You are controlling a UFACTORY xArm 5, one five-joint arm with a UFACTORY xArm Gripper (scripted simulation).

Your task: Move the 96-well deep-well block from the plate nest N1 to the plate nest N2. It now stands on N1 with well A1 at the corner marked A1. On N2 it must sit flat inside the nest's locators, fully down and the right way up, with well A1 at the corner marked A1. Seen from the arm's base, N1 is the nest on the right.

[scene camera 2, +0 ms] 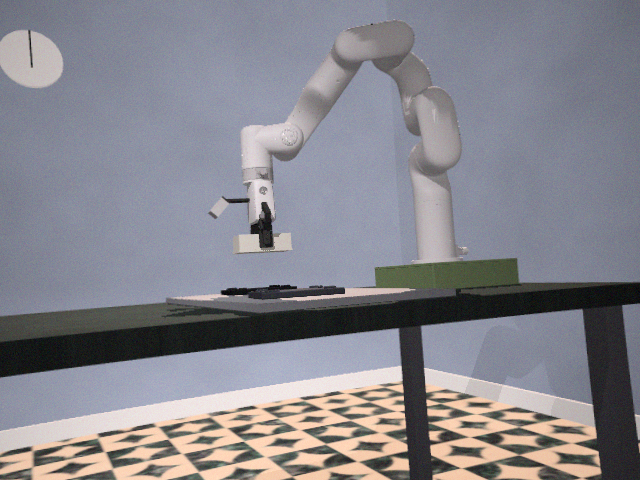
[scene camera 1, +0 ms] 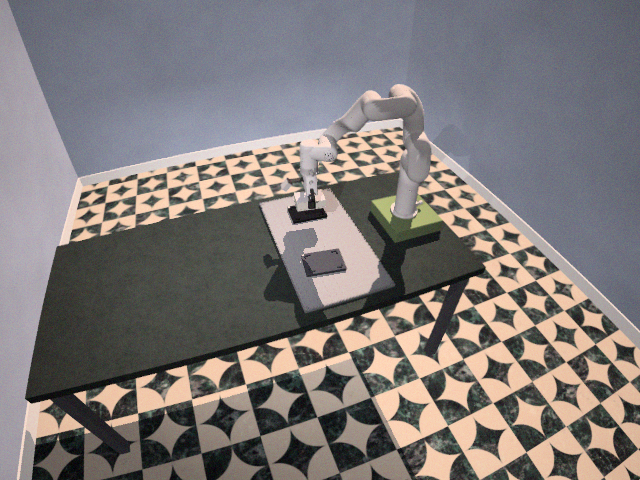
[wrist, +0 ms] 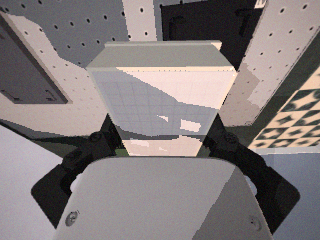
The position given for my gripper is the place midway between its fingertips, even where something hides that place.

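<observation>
My gripper (scene camera 2: 261,248) (wrist: 162,109), visible. White deep-well block (scene camera 2: 248,243) (wrist: 162,96), visible. Dark nest N2 (scene camera 1: 323,262), visible.
</observation>
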